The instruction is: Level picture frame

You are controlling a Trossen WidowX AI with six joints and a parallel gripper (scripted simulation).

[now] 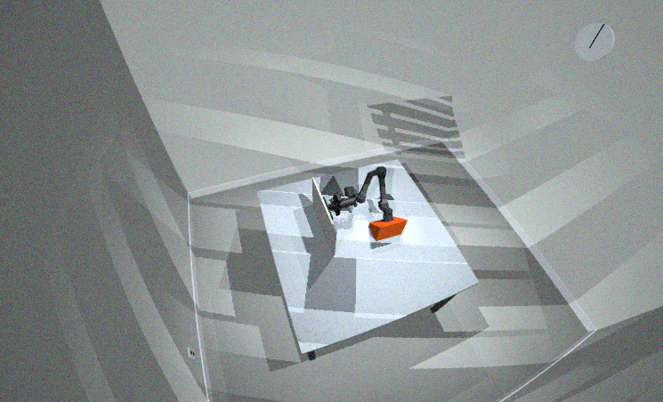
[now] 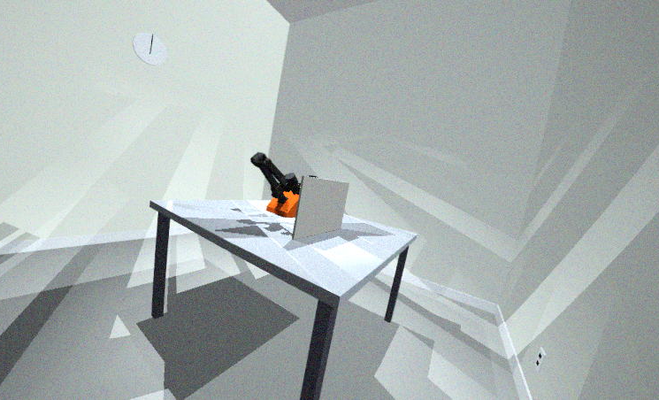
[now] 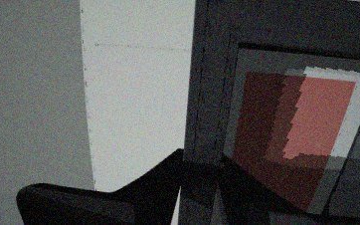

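Right now the picture frame is 50 mm below my gripper tip. Also, from my gripper tip: wall panel 60 mm below, 20 mm to the left, 10 mm ahead.
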